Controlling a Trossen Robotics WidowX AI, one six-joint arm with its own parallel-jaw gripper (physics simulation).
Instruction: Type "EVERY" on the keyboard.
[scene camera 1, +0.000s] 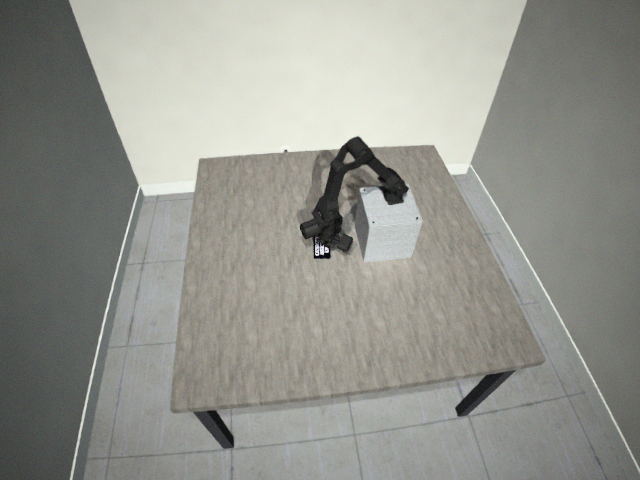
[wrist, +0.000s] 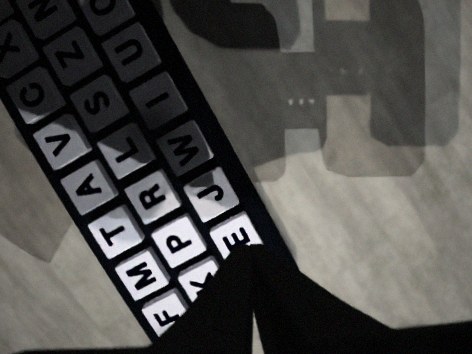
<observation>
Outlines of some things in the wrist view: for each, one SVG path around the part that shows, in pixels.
My gripper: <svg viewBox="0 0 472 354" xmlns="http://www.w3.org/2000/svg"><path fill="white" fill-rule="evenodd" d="M472 320L394 329L339 299L265 245L250 244L248 246L243 244L234 246L188 309L147 347L26 350L14 354L252 354L253 310L264 354L472 354Z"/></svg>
A black keyboard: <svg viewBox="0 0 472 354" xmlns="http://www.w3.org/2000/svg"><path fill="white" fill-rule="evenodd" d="M0 0L0 99L67 212L152 343L188 309L235 245L263 244L300 271L151 0Z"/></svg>
</observation>
